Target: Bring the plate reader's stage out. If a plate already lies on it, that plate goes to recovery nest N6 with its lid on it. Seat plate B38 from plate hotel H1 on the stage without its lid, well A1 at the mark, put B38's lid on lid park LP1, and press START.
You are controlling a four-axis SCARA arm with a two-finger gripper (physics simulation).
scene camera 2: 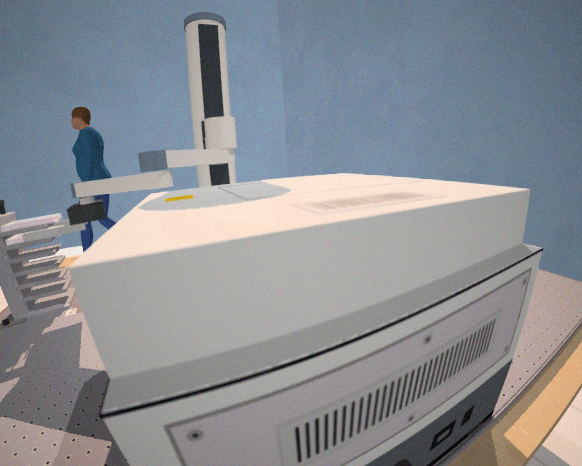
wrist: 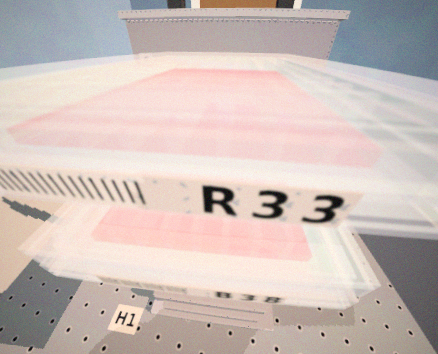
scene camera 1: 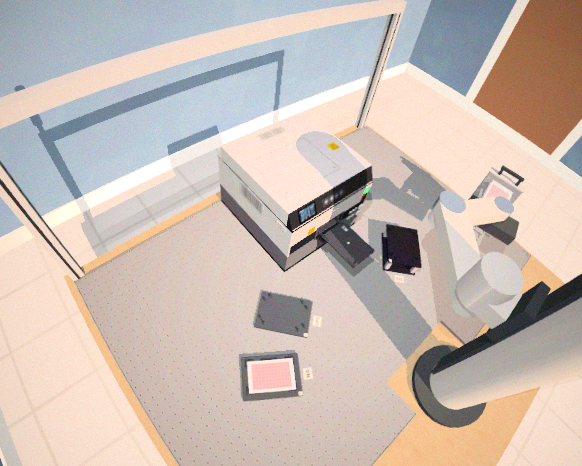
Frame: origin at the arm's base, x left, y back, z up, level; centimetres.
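Seen in the pictures: gripper, fingertip midpoint: (scene camera 2: 28, 233) (wrist: 215, 127); arm's base, origin of the base link: (scene camera 1: 448, 385).
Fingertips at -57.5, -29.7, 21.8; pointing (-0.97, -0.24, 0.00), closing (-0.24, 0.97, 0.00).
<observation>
Offsets run from my fingertips to a thing's top centre, as dx, dy, dz. "*": to the spot under its first point.
Plate hotel H1 (scene camera 1: 512, 174) (scene camera 2: 15, 295) stands at the right in scene camera 1. In the wrist view, lidded plate R33 @[+1.8, +0.4, +3.7] (wrist: 200, 125) is close above plate B38 @[+1.8, +0.5, +0.1] (wrist: 200, 245). My gripper (scene camera 2: 37, 236) reaches into the hotel at B38's level and is shut on B38; its fingertips are hidden in the wrist view. The plate reader's stage @[+55.0, -23.0, -7.3] (scene camera 1: 348, 243) is out, with no plate on it. A pink plate @[+97.3, -8.6, -17.7] (scene camera 1: 271, 376) sits in a dark nest @[* +105.1, -10.9, -19.3] (scene camera 1: 243, 387); its lid cannot be made out. A second dark holder @[+82.1, -20.7, -18.5] (scene camera 1: 284, 314) is bare. Their small labels are hard to read.
The plate reader @[+54.6, -50.6, +8.0] (scene camera 1: 265, 175) (scene camera 2: 310, 280) has a screen @[* +66.1, -33.1, +5.2] (scene camera 1: 307, 213) and buttons on its front. A black box-like holder @[+34.2, -12.1, -13.5] (scene camera 1: 402, 249) stands between the stage and my arm (scene camera 1: 457, 245). R33 lies directly above B38. A person (scene camera 2: 90, 150) is behind the arm.
</observation>
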